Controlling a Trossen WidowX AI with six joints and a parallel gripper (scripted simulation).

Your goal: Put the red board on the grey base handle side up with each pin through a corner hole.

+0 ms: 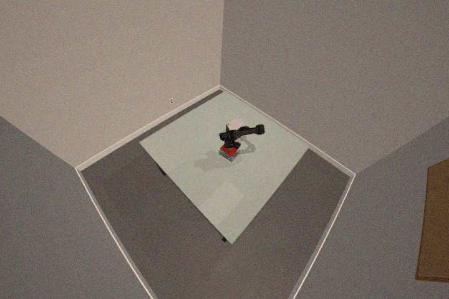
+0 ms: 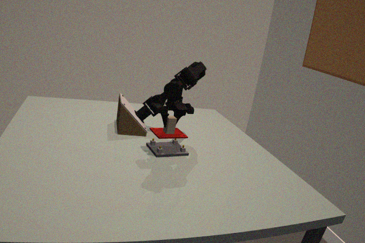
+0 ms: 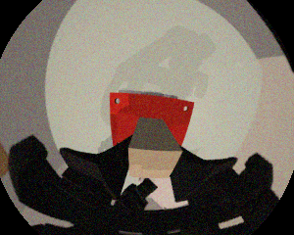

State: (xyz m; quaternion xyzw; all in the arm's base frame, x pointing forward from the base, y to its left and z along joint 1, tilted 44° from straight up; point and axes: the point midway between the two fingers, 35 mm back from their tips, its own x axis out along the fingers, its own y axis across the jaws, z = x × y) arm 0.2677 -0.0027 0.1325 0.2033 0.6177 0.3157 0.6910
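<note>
Right now my gripper tip is 10 mm to the right of the grey base and 100 mm above it. Round my gripper tip: red board (10 mm below).
</note>
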